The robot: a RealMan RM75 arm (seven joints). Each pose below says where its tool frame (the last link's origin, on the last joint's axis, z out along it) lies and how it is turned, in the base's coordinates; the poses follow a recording.
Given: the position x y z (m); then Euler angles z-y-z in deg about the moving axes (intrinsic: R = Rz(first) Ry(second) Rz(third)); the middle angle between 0 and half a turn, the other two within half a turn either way.
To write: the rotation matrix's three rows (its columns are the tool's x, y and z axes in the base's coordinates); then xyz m. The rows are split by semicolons. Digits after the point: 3 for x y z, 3 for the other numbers.
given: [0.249 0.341 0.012 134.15 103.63 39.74]
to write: -0.332 -0.657 -0.677; -0.575 -0.428 0.697; -0.747 0.621 -0.236; 0.249 0.341 0.012
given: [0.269 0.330 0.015 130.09 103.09 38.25]
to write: -0.359 -0.691 -0.627; -0.535 -0.398 0.745; -0.765 0.603 -0.226; 0.269 0.330 0.015
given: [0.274 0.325 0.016 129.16 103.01 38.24]
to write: -0.368 -0.697 -0.615; -0.528 -0.388 0.755; -0.765 0.603 -0.225; 0.274 0.325 0.016
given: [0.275 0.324 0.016 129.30 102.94 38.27]
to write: -0.368 -0.695 -0.617; -0.528 -0.390 0.754; -0.765 0.604 -0.224; 0.275 0.324 0.016
